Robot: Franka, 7 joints.
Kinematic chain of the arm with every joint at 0, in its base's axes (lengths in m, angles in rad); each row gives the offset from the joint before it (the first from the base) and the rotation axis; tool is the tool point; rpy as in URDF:
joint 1: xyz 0 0 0.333 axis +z
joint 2: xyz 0 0 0 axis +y
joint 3: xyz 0 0 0.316 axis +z
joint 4: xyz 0.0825 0 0 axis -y
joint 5: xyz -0.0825 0 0.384 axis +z
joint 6: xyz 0 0 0 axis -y
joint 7: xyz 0.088 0 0 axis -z
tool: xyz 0 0 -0.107 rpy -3.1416 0 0
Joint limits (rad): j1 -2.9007..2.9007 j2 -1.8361..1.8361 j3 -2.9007..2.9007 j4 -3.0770..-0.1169 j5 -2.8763..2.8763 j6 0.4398..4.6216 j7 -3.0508..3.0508
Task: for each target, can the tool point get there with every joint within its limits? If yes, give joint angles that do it. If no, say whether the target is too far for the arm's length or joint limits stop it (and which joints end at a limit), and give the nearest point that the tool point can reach.
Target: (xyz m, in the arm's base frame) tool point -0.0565 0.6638 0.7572
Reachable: yes | joints -1.9102 -1.5603 -0.6723 -1.0323 -2.3125 2.9157 1.8963
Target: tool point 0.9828 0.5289 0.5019
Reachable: no: too far | nearest point 0.7469 0.4020 0.4614 | short by 0.271 m
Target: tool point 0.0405 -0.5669 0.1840
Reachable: yes | joints -0.7310 0.6416 -0.7158 -2.2075 0.4159 2.9111 0.6169
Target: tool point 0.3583 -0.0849 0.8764
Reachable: yes | joints 0.3294 -0.1445 -0.1480 -1.2774 1.6314 4.1553 0.9391
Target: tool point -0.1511 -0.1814 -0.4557
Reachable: no: joint limits stop it (at a limit: joint 2) | nearest point -0.1558 -0.1870 -0.3593 | short by 0.097 m
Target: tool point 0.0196 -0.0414 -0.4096
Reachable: no: joint limits stop it (at a limit: joint 2) | nearest point 0.0351 -0.0741 -0.3212 | short by 0.096 m
